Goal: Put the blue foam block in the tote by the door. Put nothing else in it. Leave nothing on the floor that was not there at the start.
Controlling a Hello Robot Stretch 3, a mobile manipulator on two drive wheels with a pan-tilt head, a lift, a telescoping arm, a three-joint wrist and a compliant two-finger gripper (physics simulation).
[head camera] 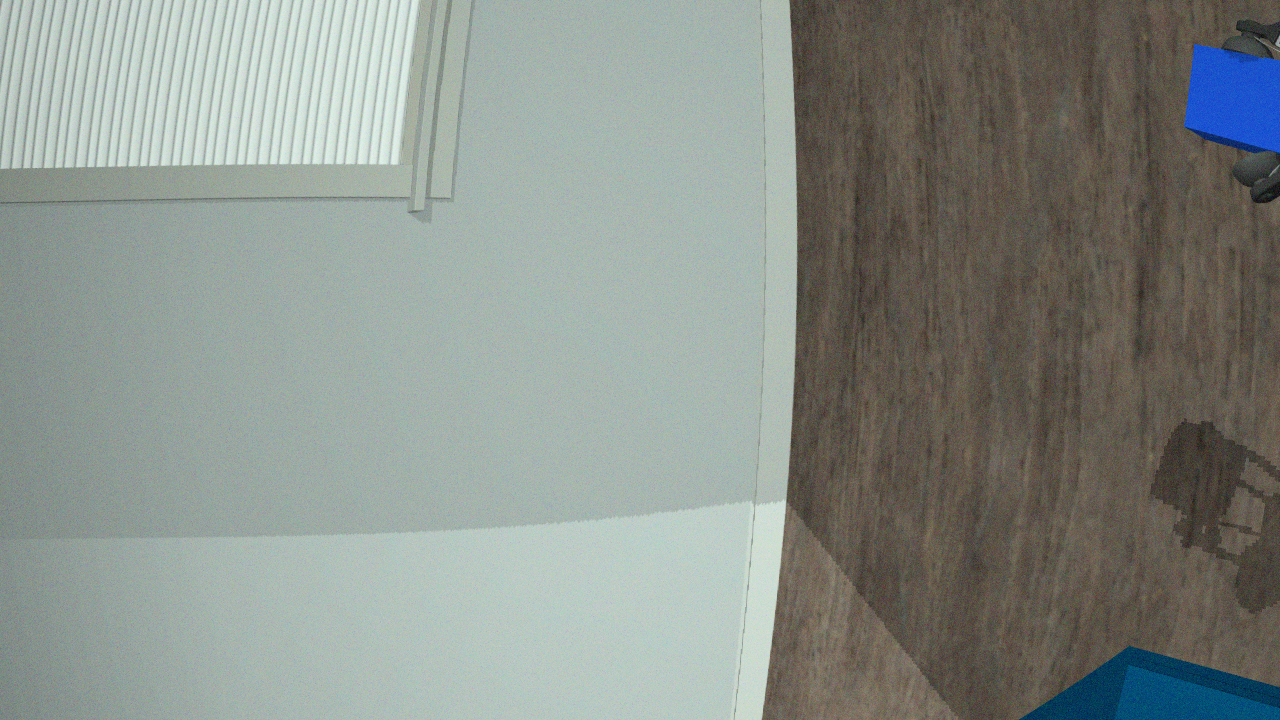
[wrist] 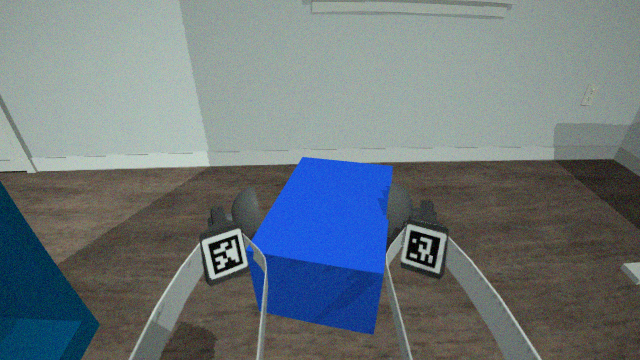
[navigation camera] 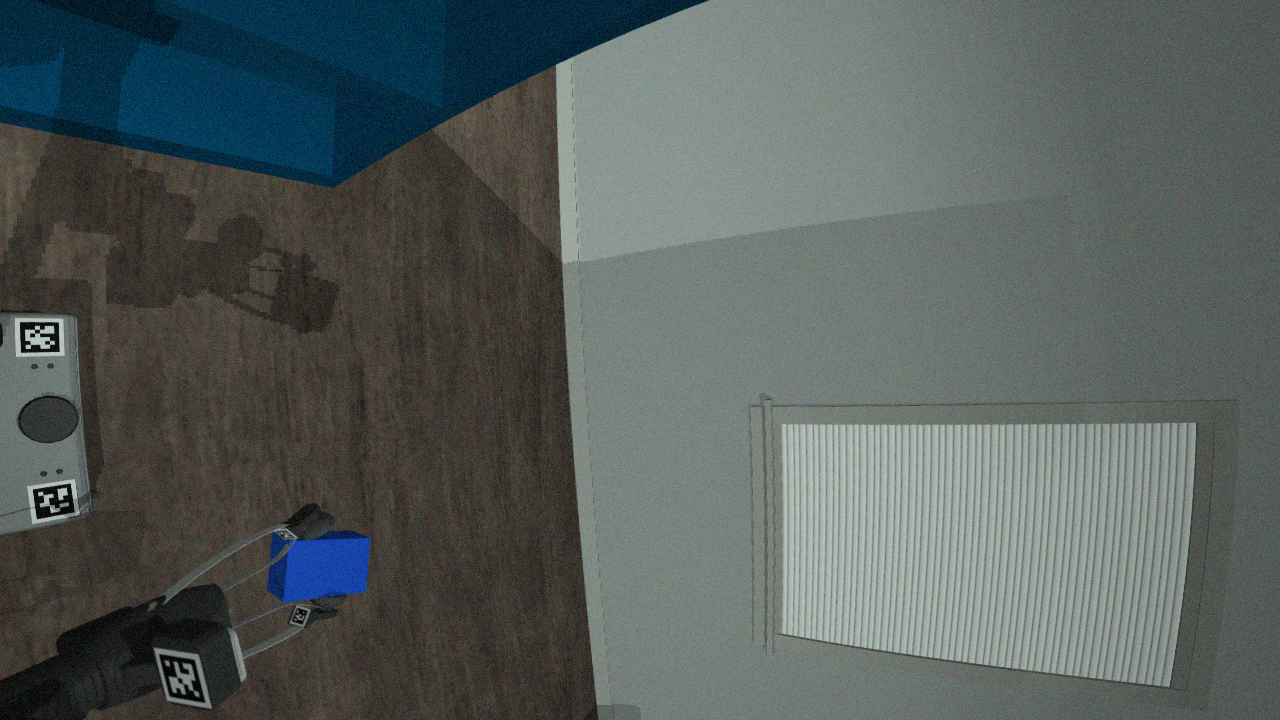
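Pixels of known places: gripper, between the fingertips: (head camera: 1233,113) (navigation camera: 334,554); robot's base, origin of its link: (navigation camera: 48,415).
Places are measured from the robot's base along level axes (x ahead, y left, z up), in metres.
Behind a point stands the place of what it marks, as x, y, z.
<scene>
The blue foam block (head camera: 1239,98) @(0.219, -0.151, 0.745) (navigation camera: 322,565) @(0.208, -0.145, 0.745) (wrist: 330,215) is between the two fingertips of my gripper (navigation camera: 315,562) @(0.230, -0.145, 0.727) (wrist: 321,209) @(0.230, -0.145, 0.727), one rounded tip against each side. The gripper is shut on it and holds it above the wooden floor, and their shadow falls on the floor apart from them. In the head camera view the block is cut off by the right edge. The tote by the door does not show in any view.
A large blue shelf unit (head camera: 1087,685) @(0.557, 0.533, 0.194) (navigation camera: 393,116) @(0.539, 0.581, 0.363) (wrist: 40,260) stands on one side. A pale wall (head camera: 581,313) @(1.547, 0.054, 0.488) (navigation camera: 662,340) @(1.547, 0.095, 0.435) (wrist: 375,85) with a white ribbed panel (head camera: 205,80) @(1.546, -0.349, 1.250) (navigation camera: 984,537) @(1.547, -0.537, 1.479) rises beyond the floor. A white piece (wrist: 632,271) shows at the wrist view's right edge.
</scene>
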